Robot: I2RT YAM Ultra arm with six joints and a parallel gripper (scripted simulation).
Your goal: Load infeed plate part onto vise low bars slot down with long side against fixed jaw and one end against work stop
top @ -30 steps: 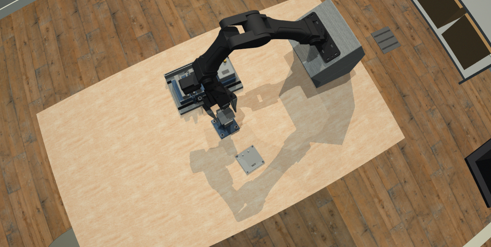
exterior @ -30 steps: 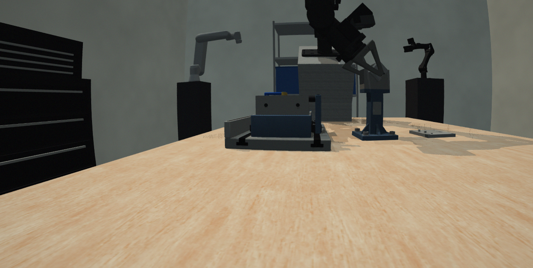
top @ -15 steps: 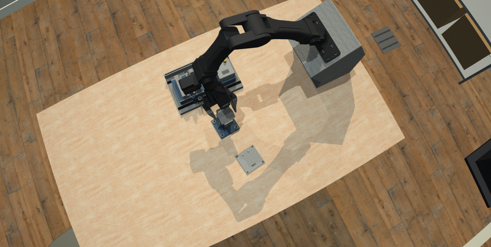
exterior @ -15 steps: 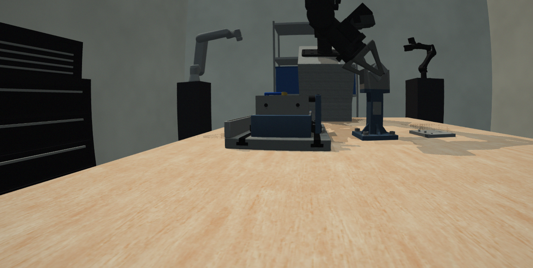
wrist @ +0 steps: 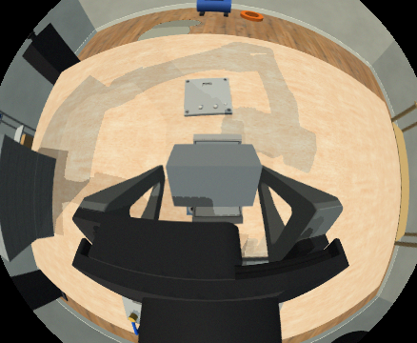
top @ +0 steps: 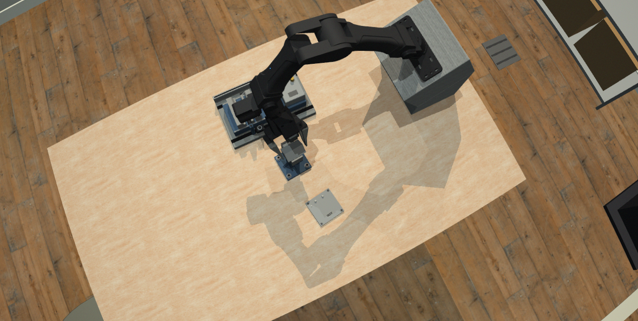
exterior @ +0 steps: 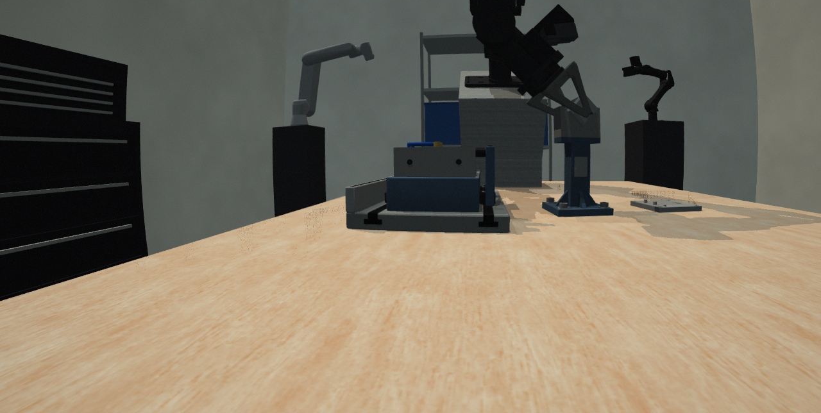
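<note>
Now: the part 10 mm to the left of my hand. Round my hand: work stop rod: 80 mm ahead, 160 mm to the right, 60 mm below; air cylinder: 80 mm behind, 210 mm to the right, 80 mm below; infeed plate: 30 mm behind, 180 mm to the left, 150 mm below.
</note>
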